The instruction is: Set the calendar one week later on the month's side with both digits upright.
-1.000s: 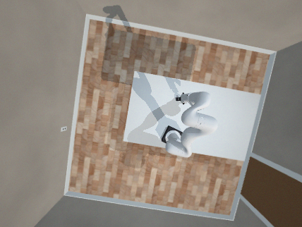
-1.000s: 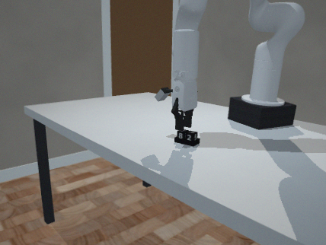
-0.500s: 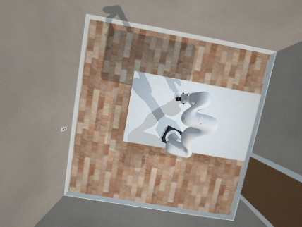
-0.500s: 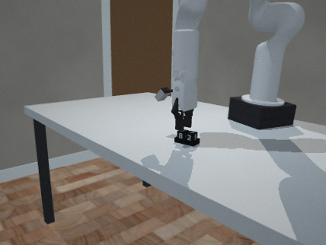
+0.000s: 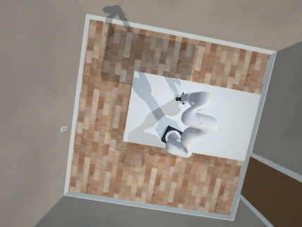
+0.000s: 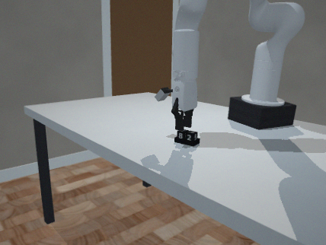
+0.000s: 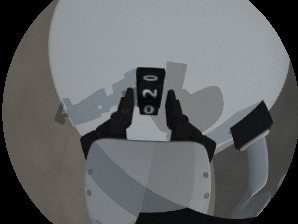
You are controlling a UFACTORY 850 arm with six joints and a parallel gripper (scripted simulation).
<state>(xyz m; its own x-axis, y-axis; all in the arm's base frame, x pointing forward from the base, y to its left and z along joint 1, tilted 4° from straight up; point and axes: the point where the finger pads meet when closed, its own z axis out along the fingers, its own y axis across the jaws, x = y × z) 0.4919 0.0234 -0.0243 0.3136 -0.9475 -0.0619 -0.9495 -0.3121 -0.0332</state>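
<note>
Now: hand 1 cm past the black calendar tray, 2 cm to the right of it and 6 cm above it.
</note>
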